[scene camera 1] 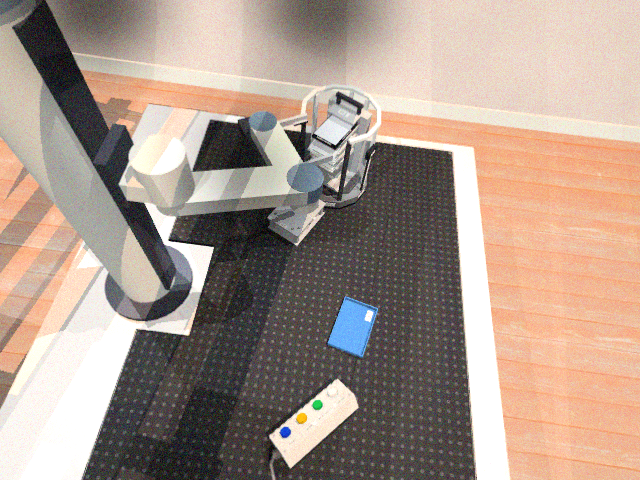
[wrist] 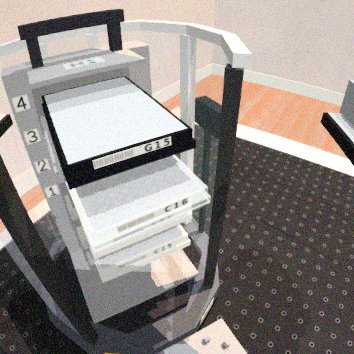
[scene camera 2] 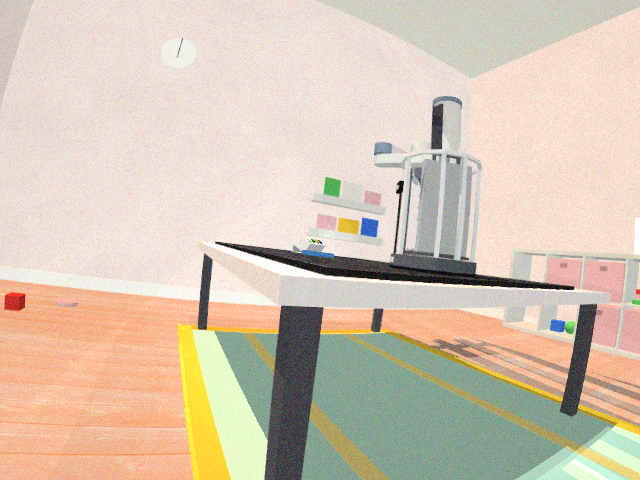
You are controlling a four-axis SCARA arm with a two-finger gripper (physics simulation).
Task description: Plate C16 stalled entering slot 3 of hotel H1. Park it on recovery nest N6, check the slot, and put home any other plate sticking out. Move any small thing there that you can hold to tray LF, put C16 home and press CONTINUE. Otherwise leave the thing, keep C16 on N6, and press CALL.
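Pixels of known places: gripper, between the fingertips: (scene camera 1: 319, 136) (wrist: 161, 94); arm's base, origin of its link: (scene camera 1: 150, 282).
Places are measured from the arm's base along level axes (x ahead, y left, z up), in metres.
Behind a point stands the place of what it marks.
Observation:
Hotel H1 (scene camera 1: 363, 122) @(z 0.299, x 0.578, y 0.483 m) (scene camera 2: 451, 206) @(z 0.187, x 0.562, y 0.576 m) (wrist: 141, 67) @(z 0.295, x 0.580, y 0.482 m) stands inside a pale guard frame. In the wrist view, black-framed plate G15 (wrist: 120, 120) @(z 0.292, x 0.487, y 0.426 m) is at the top. Clear plate C16 (wrist: 140, 190) @(z 0.256, x 0.468, y 0.396 m) lies just under it, its front edge further out than those of the plates below. Plate C15 (wrist: 165, 250) @(z 0.177, x 0.482, y 0.389 m) is lower, with a blurred plate between. The inside of slot 3 is hidden. My gripper (wrist: 161, 94) @(z 0.336, x 0.453, y 0.364 m) is open and empty, its fingers wide apart at the view's sides, before the hotel. A blue tray (scene camera 1: 354, 328) @(z 0.016, x 0.628, y -0.068 m) (scene camera 2: 317, 253) @(z 0.023, x 0.656, y 0.008 m) lies on the mat; its label is unreadable.
A button box (scene camera 1: 314, 426) @(z 0.094, x 0.539, y -0.356 m) (scene camera 2: 305, 244) @(z 0.055, x 0.604, y -0.246 m) with blue, yellow, green and white buttons lies beyond the tray. A grey block (scene camera 1: 295, 222) @(z 0.073, x 0.409, y 0.237 m), possibly nest N6, stands beside the guard; a pegged plate (wrist: 219, 336) @(z 0.073, x 0.478, y 0.320 m) shows low in the wrist view. Dark guard posts (wrist: 226, 150) @(z 0.261, x 0.535, y 0.365 m) flank the hotel's front.

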